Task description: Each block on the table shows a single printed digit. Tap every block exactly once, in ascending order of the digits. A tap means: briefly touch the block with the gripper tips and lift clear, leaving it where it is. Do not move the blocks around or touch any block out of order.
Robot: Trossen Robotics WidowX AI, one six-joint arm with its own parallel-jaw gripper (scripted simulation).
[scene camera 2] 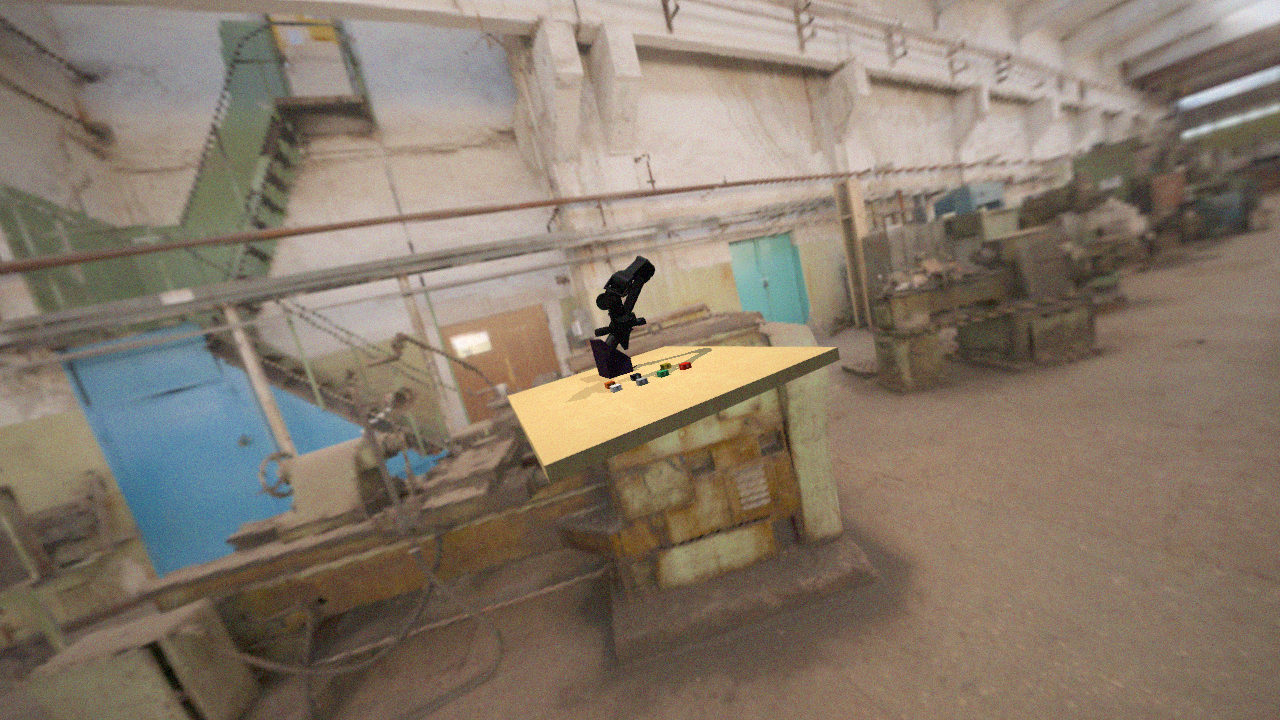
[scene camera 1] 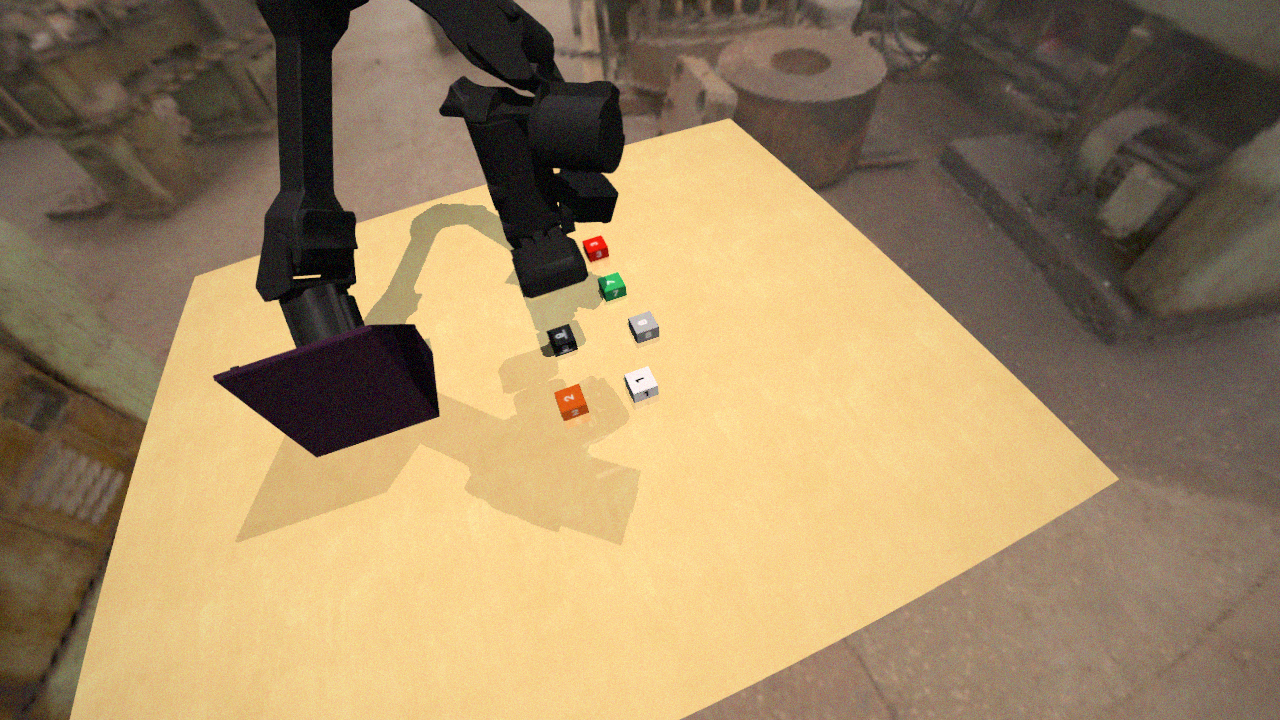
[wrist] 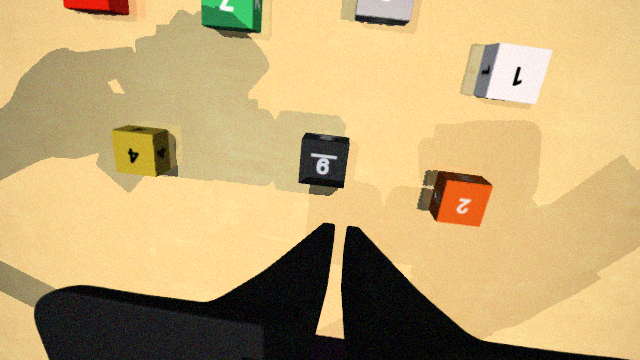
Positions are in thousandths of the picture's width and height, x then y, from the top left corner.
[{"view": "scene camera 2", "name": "my gripper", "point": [489, 485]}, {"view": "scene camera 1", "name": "my gripper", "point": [431, 395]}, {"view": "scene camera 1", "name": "grey 8 block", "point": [504, 455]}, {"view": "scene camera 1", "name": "orange 2 block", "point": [446, 559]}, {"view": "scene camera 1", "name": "white 1 block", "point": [501, 533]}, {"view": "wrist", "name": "my gripper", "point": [530, 657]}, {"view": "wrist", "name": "yellow 4 block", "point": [218, 418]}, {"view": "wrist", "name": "orange 2 block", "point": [716, 551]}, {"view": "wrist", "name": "white 1 block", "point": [801, 201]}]
